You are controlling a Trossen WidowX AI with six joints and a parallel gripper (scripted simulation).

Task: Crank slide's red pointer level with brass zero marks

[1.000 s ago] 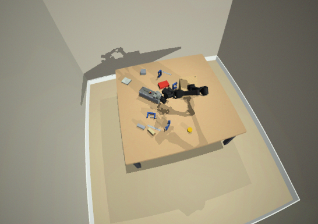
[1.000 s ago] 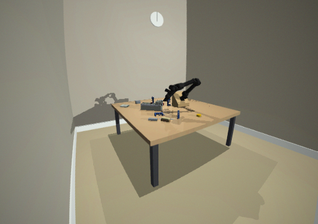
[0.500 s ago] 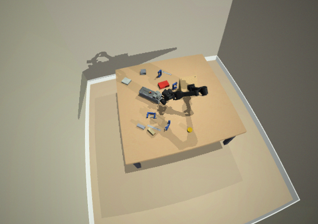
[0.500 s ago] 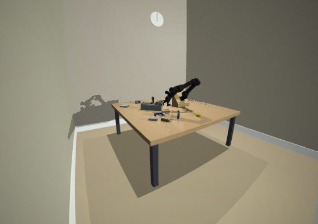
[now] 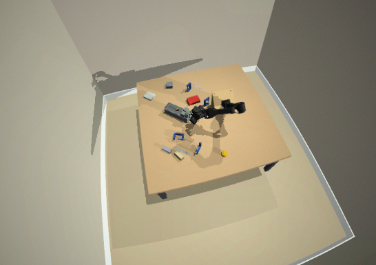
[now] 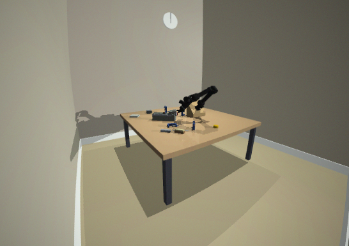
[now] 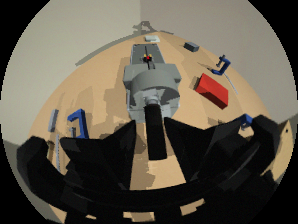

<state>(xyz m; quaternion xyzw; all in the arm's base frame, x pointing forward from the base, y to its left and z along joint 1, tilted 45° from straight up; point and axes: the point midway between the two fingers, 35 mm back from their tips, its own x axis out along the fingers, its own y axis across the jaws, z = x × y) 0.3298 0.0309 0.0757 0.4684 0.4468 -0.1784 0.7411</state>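
My gripper tip is 1 cm past the dark crank handle, 1 cm to the right of it and 2 cm below it. Round my gripper tip: red pointer: 10 cm ahead, 11 cm to the right, 1 cm below; then tan block: 19 cm ahead, 32 cm to the left, 8 cm below; then yellow disc: 19 cm behind, 40 cm to the left, 9 cm below.
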